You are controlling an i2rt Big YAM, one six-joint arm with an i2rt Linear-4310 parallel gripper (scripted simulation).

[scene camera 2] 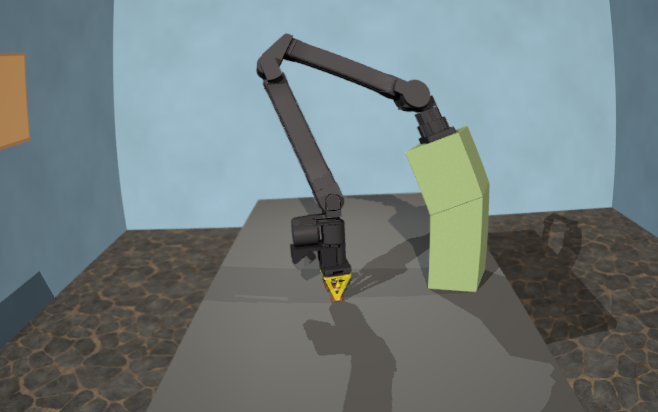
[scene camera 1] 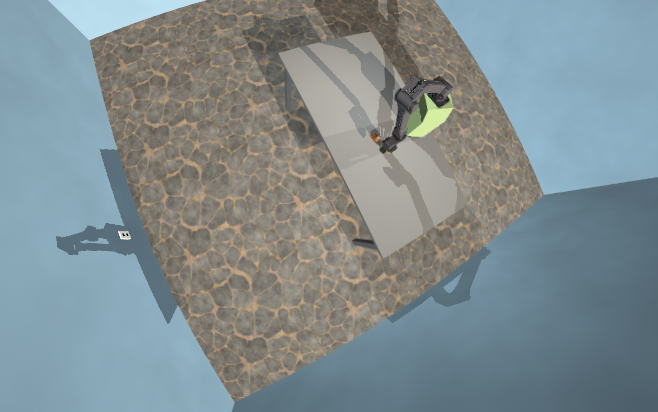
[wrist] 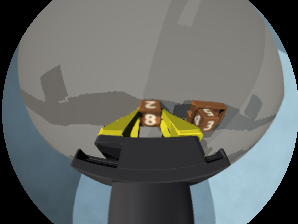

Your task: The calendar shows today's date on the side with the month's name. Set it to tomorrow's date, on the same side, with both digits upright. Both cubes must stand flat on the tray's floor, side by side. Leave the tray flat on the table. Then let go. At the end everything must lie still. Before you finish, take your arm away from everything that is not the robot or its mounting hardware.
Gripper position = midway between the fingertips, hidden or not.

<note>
I see my gripper (scene camera 2: pixel 336 296).
My gripper is seen too in the wrist view (wrist: pixel 150 111).
</note>
